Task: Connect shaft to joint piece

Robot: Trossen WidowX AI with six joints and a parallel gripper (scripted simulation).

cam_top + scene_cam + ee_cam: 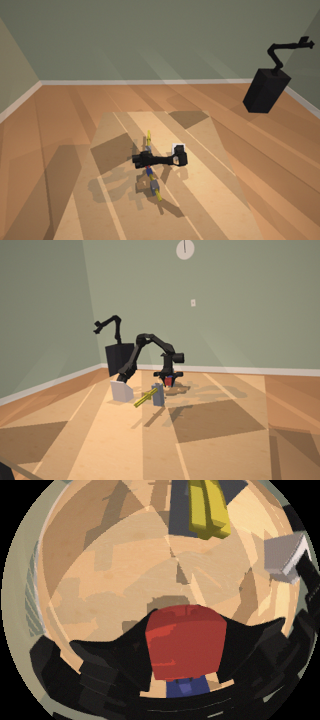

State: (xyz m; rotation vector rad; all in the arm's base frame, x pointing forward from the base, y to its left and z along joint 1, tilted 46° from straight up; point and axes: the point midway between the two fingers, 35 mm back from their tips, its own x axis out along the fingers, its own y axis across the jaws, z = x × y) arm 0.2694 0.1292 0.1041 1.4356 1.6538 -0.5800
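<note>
Right now my gripper tip is 1 cm to the right of the red square joint piece and 4 cm below it.
</note>
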